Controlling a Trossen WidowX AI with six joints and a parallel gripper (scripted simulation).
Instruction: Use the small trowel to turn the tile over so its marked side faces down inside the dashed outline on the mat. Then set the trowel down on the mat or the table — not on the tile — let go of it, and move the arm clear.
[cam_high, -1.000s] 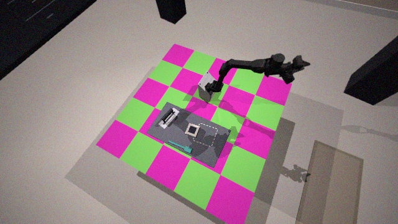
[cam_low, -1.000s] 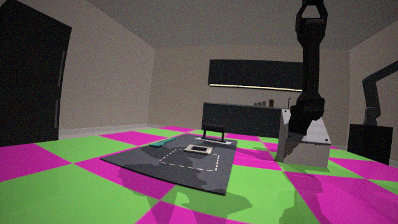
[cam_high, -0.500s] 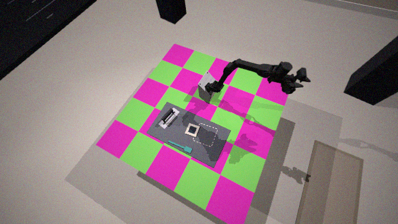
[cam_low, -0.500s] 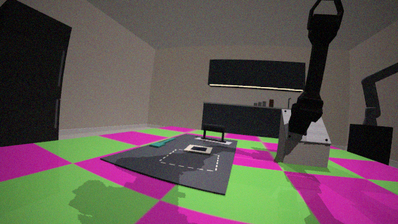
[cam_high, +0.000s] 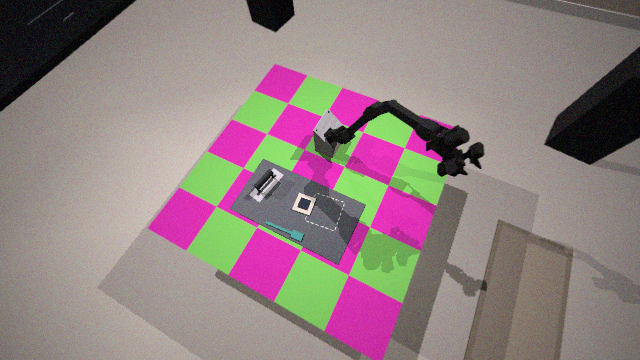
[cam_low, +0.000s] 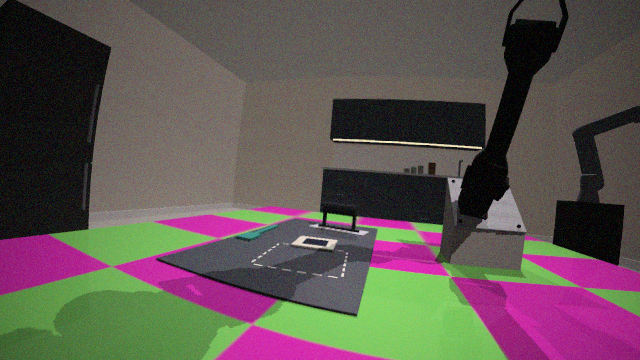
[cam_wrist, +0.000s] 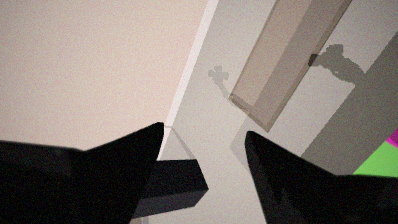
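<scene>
Right now the small trowel is 82 cm to the right of my gripper tip, 45 cm ahead of it and 34 cm below it. Round my gripper tip: tile: 58 cm to the right, 40 cm ahead, 37 cm below; teal flat tool: 57 cm ahead, 56 cm to the right, 37 cm below; grey mat: 61 cm to the right, 43 cm ahead, 39 cm below.
</scene>
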